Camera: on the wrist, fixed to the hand. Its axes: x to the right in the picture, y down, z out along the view.
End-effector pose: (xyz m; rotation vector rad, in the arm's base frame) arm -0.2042 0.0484 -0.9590 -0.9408 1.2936 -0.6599
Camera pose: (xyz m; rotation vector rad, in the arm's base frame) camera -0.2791 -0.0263 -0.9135 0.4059 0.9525 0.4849
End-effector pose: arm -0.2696 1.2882 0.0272 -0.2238 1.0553 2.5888
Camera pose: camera -0.2679 1.2790 -0.0876 -1.1160 -1.1343 -1.6361
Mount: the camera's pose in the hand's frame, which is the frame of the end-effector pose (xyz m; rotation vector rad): 0.0269 -0.0689 -0.0883 0.4787 -0.5111 1.5612
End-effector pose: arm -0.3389 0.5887 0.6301 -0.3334 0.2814 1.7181
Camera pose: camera -0.2697 0.5924 0.5381 -0.8925 -0.6023 -2.8573
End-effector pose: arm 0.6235 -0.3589 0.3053 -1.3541 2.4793 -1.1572
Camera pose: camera 0.6185 -0.3504 0.4201 0.4519 1.7567 -0.6799
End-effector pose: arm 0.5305 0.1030 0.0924 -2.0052 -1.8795 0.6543
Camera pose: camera 0.5195 0.1427 0.1999 2.5129 -0.1965 -1.6867
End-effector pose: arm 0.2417 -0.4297 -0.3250 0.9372 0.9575 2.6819
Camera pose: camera 0.1623 -0.4130 -0.4067 -1.5082 -0.3920 -1.1707
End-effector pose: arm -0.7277 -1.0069 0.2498 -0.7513 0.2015 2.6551
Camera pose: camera -0.6800 -0.9558 0.1583 -0.3116 -0.9568 -1.9535
